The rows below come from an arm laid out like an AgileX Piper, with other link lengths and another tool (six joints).
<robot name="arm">
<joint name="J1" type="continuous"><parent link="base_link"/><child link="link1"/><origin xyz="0 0 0.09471"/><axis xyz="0 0 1"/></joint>
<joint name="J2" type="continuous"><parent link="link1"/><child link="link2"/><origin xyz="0 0 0"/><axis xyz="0 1 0"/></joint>
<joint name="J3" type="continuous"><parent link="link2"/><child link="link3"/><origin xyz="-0.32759 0 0.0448"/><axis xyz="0 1 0"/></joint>
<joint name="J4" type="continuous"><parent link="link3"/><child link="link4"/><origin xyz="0.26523 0 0.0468"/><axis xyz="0.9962 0 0.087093"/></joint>
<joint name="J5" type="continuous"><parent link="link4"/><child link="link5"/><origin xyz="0 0 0"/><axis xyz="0 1 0"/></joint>
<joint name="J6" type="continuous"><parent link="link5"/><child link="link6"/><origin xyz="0.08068 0 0.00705"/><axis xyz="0.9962 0 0.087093"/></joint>
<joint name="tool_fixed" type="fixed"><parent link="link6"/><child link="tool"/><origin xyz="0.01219 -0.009 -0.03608" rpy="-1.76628 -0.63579 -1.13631"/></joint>
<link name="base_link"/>
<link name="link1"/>
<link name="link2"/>
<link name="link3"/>
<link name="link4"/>
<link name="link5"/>
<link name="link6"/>
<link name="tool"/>
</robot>
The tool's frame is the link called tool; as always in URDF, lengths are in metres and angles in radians. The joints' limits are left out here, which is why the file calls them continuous.
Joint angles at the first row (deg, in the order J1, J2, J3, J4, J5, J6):
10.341 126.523 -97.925 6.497 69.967 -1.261
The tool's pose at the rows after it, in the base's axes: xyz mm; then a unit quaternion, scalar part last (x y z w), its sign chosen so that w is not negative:
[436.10 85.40 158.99 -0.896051 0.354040 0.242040 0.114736]
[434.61 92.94 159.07 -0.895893 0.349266 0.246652 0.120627]
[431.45 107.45 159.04 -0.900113 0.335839 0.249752 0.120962]
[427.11 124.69 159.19 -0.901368 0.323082 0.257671 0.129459]
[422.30 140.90 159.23 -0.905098 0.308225 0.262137 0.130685]
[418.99 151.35 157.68 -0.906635 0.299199 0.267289 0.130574]
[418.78 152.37 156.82 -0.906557 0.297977 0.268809 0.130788]
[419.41 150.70 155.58 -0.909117 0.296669 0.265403 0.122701]
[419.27 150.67 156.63 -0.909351 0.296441 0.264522 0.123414]
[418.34 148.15 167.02 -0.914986 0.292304 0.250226 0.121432]
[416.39 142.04 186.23 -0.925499 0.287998 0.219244 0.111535]
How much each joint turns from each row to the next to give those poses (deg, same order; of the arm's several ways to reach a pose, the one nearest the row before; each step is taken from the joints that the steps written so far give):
0.209 -0.041 -0.281 1.719 0.129 -0.094
0.767 0.000 0.002 1.025 0.000 -0.019
1.801 0.000 0.000 0.518 -0.104 -0.001
1.919 0.000 0.000 1.696 -0.104 0.001
2.016 0.001 0.000 0.742 -0.108 -0.001
1.290 0.212 0.000 0.552 0.001 0.000
0.107 0.112 0.001 0.159 -0.001 -0.099
-0.001 0.136 -0.002 -1.050 0.001 -0.001
0.001 -0.134 -0.001 0.006 0.000 0.001
0.000 -1.364 0.003 -1.233 -0.001 0.000
0.000 -2.521 -0.002 -3.239 0.001 0.509

